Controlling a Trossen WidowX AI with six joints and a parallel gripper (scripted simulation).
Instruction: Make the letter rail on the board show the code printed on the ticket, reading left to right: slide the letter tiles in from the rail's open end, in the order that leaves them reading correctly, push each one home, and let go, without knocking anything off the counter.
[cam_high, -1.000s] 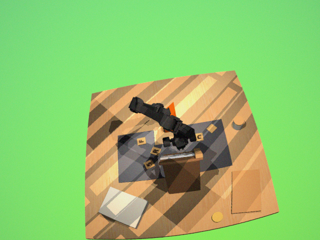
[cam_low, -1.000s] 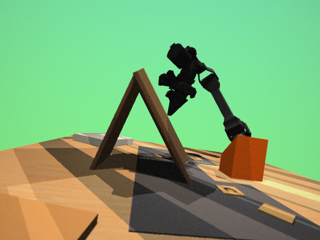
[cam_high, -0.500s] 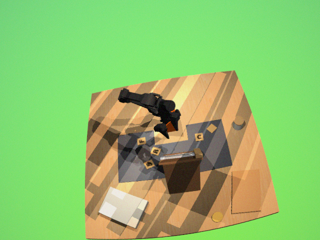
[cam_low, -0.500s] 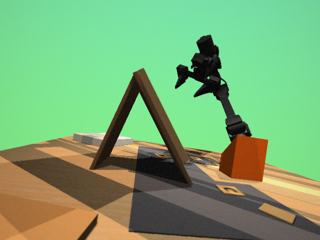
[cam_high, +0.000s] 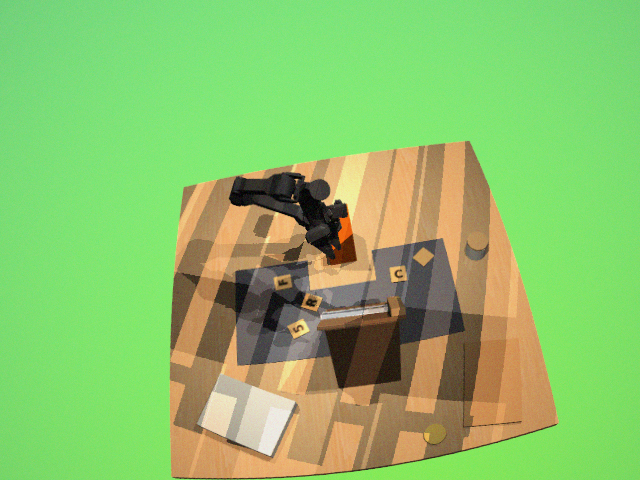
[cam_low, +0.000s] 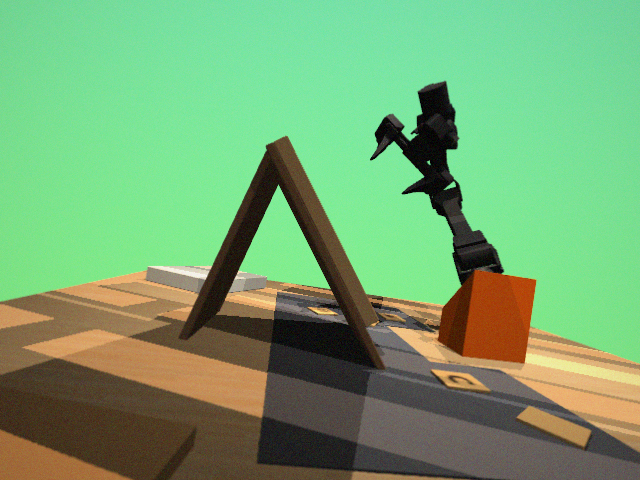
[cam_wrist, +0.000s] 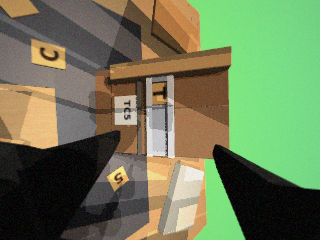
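Right now the white ticket is 23 cm below my gripper tip, 7 cm ahead of it and 4 cm to the left of it. Round my gripper tip: dark mat 32 cm below, 5 cm behind; then flat tan slab 44 cm ahead, 38 cm to the left, 31 cm below.
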